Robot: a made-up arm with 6 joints. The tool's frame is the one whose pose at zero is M. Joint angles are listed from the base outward.
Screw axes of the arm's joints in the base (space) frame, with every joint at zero. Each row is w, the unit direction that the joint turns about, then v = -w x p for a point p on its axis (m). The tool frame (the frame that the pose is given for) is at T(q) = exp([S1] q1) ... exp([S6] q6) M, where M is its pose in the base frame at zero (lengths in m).
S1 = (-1, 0, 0, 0, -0.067, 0)
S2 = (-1, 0, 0, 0, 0.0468, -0.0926)
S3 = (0, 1, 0, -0.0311, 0, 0.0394)
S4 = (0, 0, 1, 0.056, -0.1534, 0)
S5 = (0, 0, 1, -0.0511, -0.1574, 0)
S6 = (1, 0, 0, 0, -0.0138, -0.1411)
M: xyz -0.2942 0.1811 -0.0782 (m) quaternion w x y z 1 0 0 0
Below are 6 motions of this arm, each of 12 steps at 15 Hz.
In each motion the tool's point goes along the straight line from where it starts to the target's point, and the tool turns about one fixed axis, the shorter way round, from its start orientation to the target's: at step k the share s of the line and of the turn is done. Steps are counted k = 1, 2, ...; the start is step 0. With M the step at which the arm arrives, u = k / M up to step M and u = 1 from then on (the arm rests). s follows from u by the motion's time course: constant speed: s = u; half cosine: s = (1 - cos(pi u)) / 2; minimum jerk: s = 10 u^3 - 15 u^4 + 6 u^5.
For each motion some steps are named. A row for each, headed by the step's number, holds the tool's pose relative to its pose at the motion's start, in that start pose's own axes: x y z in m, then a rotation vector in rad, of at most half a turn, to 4 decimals.
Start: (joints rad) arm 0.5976 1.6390 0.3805 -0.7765 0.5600 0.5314
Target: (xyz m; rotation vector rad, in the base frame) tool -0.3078 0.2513 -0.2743 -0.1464 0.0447 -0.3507
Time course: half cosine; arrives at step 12
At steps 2, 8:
2: -0.0026 -0.0143 0.0345 0.1002 0.0294 0.0168
8: -0.0287 -0.1597 0.3868 1.1220 0.3296 0.1886

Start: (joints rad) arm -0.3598 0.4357 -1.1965 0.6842 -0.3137 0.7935
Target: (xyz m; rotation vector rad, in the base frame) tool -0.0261 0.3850 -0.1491 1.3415 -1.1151 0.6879
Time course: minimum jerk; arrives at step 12
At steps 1, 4, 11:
1: 0.0014 0.0010 -0.0004 0.0032 -0.0030 -0.0015
4: 0.0597 0.0402 -0.0175 0.1303 -0.1222 -0.0636
11: 0.2831 0.1904 -0.0829 0.6175 -0.5792 -0.3015

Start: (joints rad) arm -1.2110 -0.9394 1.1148 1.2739 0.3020 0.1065
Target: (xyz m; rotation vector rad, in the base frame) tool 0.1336 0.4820 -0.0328 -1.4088 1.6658 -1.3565
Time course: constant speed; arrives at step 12
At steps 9, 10, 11, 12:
9: 0.0963 -0.3363 0.0345 -0.1194 -0.0244 0.6268
10: 0.1070 -0.3737 0.0384 -0.1327 -0.0271 0.6964
11: 0.1177 -0.4111 0.0422 -0.1460 -0.0298 0.7661
12: 0.1285 -0.4485 0.0460 -0.1593 -0.0325 0.8357

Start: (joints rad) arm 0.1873 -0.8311 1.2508 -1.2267 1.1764 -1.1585
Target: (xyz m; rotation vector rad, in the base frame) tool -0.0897 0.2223 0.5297 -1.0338 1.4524 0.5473
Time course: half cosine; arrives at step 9
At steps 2, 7, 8, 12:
2: 0.0250 0.0116 0.0374 -0.0063 0.0987 -0.0273
7: 0.1884 0.0875 0.2824 -0.0477 0.7452 -0.2060
8: 0.2069 0.0961 0.3102 -0.0524 0.8185 -0.2263
12: 0.2134 0.0991 0.3198 -0.0541 0.8439 -0.2333

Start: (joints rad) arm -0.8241 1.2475 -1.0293 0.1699 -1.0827 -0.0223
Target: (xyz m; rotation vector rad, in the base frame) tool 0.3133 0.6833 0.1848 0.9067 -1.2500 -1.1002
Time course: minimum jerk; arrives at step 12
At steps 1, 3, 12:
1: 0.0017 0.0017 0.0005 0.0022 -0.0005 -0.0041
3: 0.0336 0.0354 0.0111 0.0442 -0.0092 -0.0838
12: 0.3244 0.3420 0.1069 0.4270 -0.0893 -0.8100

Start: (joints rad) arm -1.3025 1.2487 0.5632 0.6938 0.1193 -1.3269
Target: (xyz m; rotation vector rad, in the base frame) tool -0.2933 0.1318 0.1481 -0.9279 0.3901 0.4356
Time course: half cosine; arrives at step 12
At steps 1, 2, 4, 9, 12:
1: 0.0013 0.0006 0.0040 0.0043 0.0102 -0.0044
2: 0.0053 0.0024 0.0159 0.0170 0.0400 -0.0174
4: 0.0196 0.0088 0.0592 0.0634 0.1494 -0.0650
9: 0.0669 0.0301 0.2022 0.2164 0.5101 -0.2221
12: 0.0784 0.0353 0.2369 0.2535 0.5976 -0.2602

